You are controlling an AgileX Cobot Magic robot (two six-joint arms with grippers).
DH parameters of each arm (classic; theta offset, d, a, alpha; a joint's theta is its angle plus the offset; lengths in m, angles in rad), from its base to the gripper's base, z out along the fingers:
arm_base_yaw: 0 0.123 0 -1.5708
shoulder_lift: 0.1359 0 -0.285 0
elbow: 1.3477 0 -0.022 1.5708
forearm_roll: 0 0.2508 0 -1.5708
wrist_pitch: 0 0 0.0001 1.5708
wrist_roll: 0 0.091 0 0
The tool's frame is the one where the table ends.
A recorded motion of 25 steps. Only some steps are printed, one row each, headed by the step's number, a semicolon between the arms.
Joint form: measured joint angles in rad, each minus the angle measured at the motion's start. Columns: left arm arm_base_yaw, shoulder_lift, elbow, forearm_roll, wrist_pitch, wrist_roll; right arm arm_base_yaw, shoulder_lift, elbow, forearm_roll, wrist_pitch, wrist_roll.
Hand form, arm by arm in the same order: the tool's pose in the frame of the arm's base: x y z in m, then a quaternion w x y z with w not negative. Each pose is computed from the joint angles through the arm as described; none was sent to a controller.
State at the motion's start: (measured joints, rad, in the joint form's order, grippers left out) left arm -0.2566 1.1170 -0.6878 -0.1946 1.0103 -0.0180; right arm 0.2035 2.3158 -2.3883 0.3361 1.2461 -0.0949
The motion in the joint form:
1: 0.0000 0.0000 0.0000 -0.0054 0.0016 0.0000; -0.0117 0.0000 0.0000 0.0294 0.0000 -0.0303
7: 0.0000 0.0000 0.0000 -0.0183 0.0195 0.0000; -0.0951 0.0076 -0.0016 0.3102 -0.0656 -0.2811
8: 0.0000 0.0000 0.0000 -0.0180 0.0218 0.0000; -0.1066 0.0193 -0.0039 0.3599 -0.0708 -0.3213
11: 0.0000 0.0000 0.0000 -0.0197 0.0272 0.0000; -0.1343 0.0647 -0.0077 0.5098 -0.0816 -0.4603
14: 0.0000 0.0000 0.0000 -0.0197 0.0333 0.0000; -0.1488 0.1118 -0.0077 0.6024 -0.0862 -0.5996
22: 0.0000 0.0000 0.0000 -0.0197 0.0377 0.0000; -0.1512 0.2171 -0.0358 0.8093 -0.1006 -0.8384
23: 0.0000 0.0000 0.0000 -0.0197 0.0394 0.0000; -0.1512 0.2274 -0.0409 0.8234 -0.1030 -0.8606
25: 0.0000 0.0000 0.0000 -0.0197 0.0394 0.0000; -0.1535 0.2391 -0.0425 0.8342 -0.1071 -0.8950
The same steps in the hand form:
1: 0.1650 -0.0591 0.2429 0.09438 0.07457 0.98730 -0.10377; 0.4902 0.1266 0.2910 0.22968 -0.13589 0.94505 0.18886
7: 0.1632 -0.0599 0.2428 0.08469 0.07268 0.98779 -0.10868; 0.5016 0.1056 0.3017 0.29454 -0.18268 0.89571 0.27853
8: 0.1630 -0.0598 0.2427 0.08358 0.07287 0.98790 -0.10844; 0.5046 0.1032 0.2992 0.30125 -0.18858 0.88721 0.29418
11: 0.1625 -0.0599 0.2427 0.08080 0.07279 0.98808 -0.10895; 0.5141 0.0984 0.2859 0.32045 -0.21200 0.85892 0.33857
14: 0.1620 -0.0598 0.2426 0.07779 0.07312 0.98833 -0.10868; 0.5224 0.0960 0.2674 0.33567 -0.24314 0.83682 0.35769
22: 0.1616 -0.0597 0.2425 0.07562 0.07335 0.98850 -0.10848; 0.5370 0.1038 0.2343 0.37773 -0.28374 0.78222 0.40614
23: 0.1614 -0.0597 0.2425 0.07478 0.07345 0.98857 -0.10840; 0.5384 0.1042 0.2313 0.38280 -0.28778 0.77754 0.40753
25: 0.1614 -0.0597 0.2425 0.07478 0.07345 0.98857 -0.10840; 0.5403 0.1033 0.2263 0.38908 -0.29483 0.77313 0.40493

